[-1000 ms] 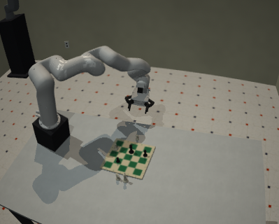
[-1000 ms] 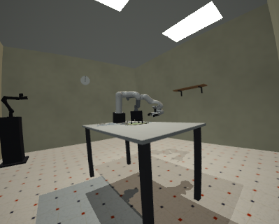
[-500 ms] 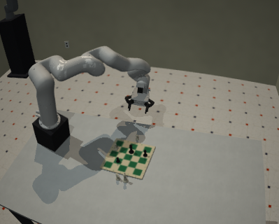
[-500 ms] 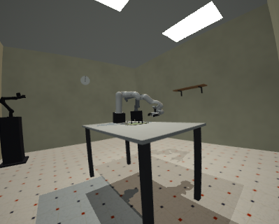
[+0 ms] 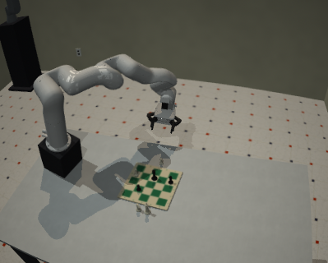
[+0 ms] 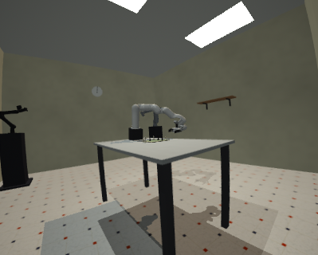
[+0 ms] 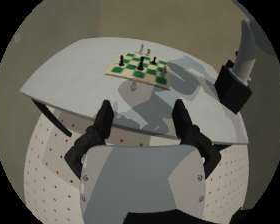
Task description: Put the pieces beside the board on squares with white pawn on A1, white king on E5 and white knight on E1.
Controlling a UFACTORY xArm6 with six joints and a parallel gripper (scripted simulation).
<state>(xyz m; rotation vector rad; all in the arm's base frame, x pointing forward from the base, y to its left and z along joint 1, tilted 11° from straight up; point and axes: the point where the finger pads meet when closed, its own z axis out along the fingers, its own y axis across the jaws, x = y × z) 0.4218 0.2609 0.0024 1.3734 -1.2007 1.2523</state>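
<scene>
My gripper is now 2 cm short of the chessboard, 28 cm to the left of it and 8 cm above it.
</scene>
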